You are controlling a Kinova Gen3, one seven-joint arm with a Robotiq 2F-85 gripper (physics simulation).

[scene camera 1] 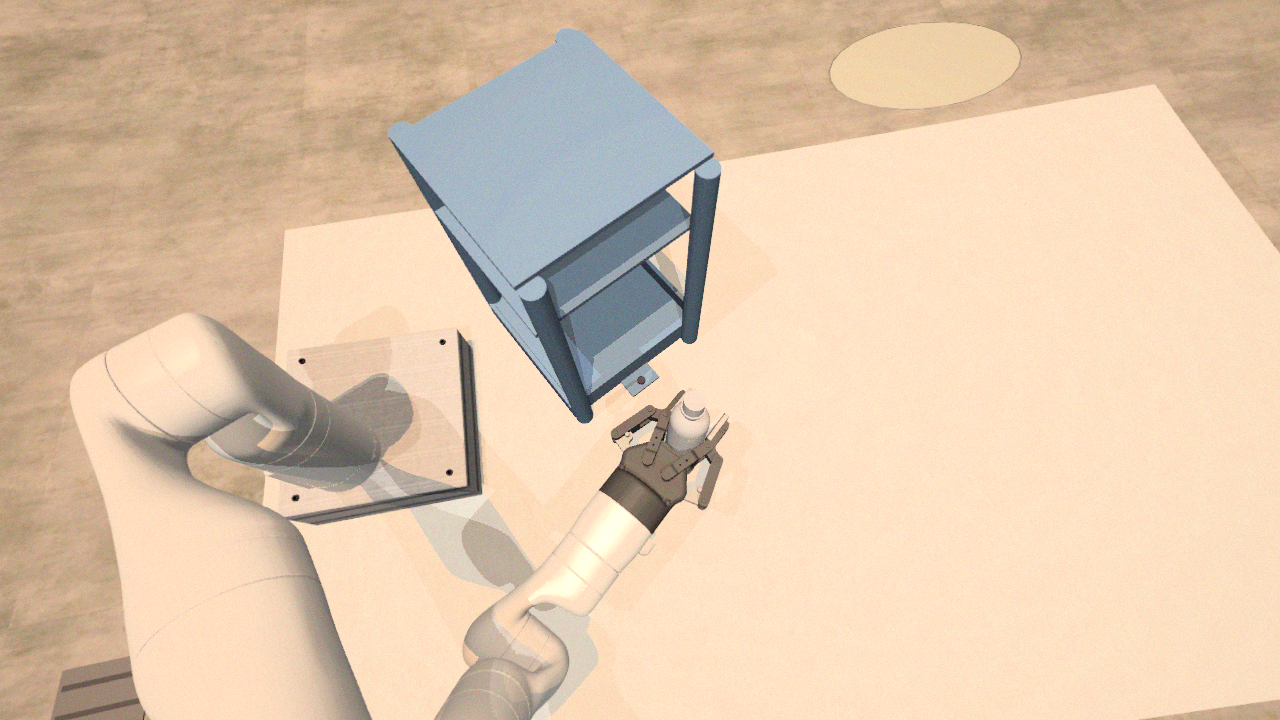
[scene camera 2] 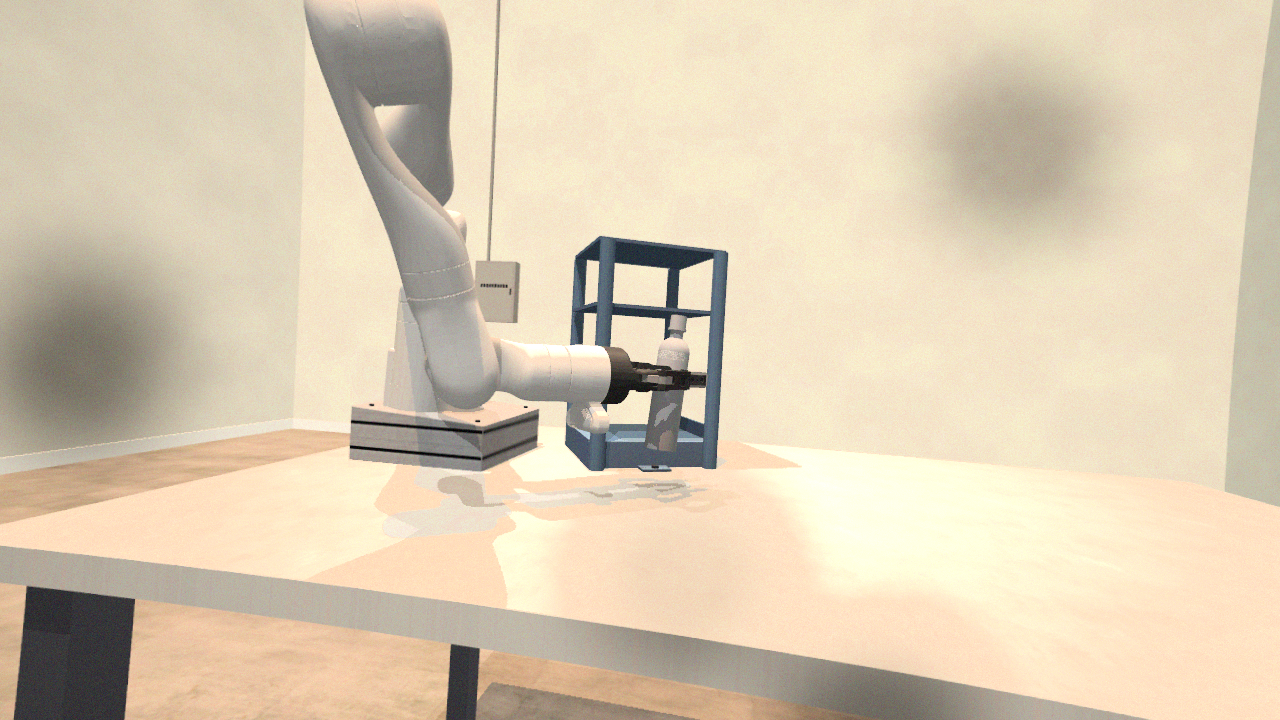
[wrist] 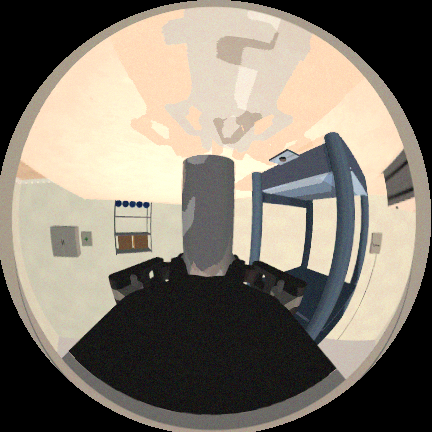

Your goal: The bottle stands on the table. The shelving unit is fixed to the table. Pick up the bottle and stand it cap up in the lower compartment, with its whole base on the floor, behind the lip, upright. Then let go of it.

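Places are measured from the arm's base along level axes (x right, y ahead, z up), in millimetres.
Pixels of known places: gripper, fingertip midpoint: [scene camera 1: 708,403] [scene camera 2: 695,378]; arm's base, link origin: [scene camera 1: 343,455] [scene camera 2: 419,407].
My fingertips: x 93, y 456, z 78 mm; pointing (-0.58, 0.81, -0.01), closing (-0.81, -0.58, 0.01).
Note:
For each thing: its top centre in the pictures, then the offset to it from my fingertips. "pt": a spot on its surface instead. Level surfaces: height alone.
- pale grey bottle, top centre: [scene camera 1: 690,409] [scene camera 2: 673,314] [wrist: 206,329] dx +26, dy -36, dz +89 mm
- table, surface height: dz -160 mm
- blue shelving unit, top centre: [scene camera 1: 550,145] [scene camera 2: 645,253] [wrist: 295,317] dx -224, dy -100, dz +218 mm
- lower compartment's floor, surface height: dz -116 mm
- low front lip, surface spot: [scene camera 1: 617,379] [scene camera 2: 635,454] pt dx -114, dy -90, dz -138 mm
- middle shelf, surface spot: [scene camera 1: 626,259] pt dx -148, dy -52, dz +113 mm
- small screwed tab, surface spot: [scene camera 1: 633,385] [scene camera 2: 646,467] [wrist: 288,155] pt dx -104, dy -69, dz -156 mm
The pale grey bottle [scene camera 1: 688,429] [scene camera 2: 673,354] [wrist: 208,210] is cap up, leaning slightly with its cap to the right in scene view 2. Its base is raised above the table [scene camera 1: 984,376] [scene camera 2: 805,573]. My gripper [scene camera 1: 698,419] [scene camera 2: 687,379] [wrist: 208,257] is shut on the bottle's body, reaching in roughly level. The blue shelving unit [scene camera 1: 554,152] [scene camera 2: 718,358] [wrist: 344,200] stands beyond the bottle, which is outside its open front. The lower compartment's floor [scene camera 1: 617,313] lies behind a low front lip [scene camera 1: 617,379] [scene camera 2: 626,456].
Two front posts [scene camera 1: 704,250] [scene camera 1: 556,358] flank the opening, and a middle shelf [scene camera 1: 626,259] roofs the lower compartment. A small screwed tab [scene camera 1: 633,385] [scene camera 2: 653,468] [wrist: 283,157] sticks out below the lip. The arm's mounting block [scene camera 1: 420,358] [scene camera 2: 420,437] stands left of the unit in scene view 1.

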